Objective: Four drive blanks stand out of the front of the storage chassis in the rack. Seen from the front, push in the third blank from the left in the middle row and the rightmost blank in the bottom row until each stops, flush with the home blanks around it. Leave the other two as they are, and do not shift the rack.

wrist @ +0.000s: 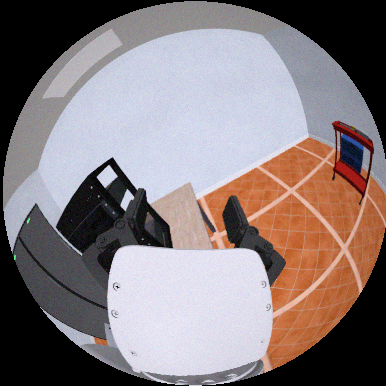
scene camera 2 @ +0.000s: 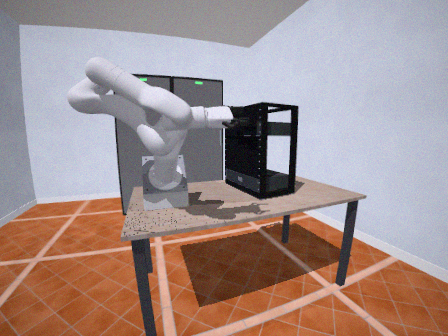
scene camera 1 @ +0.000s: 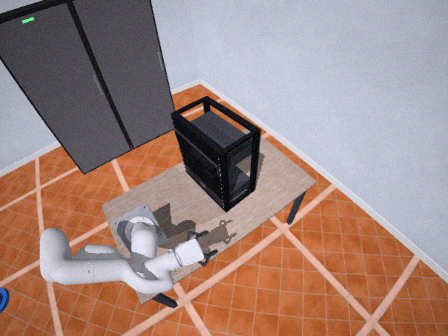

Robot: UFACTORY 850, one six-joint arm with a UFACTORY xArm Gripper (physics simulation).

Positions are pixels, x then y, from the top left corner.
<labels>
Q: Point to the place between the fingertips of my gripper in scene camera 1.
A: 213,241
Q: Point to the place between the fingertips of my gripper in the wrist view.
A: At 186,201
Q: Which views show my gripper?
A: The wrist view, scene camera 2 and scene camera 1: all of them.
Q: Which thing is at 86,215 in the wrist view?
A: A black rack.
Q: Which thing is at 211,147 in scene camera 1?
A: A black rack.
</labels>
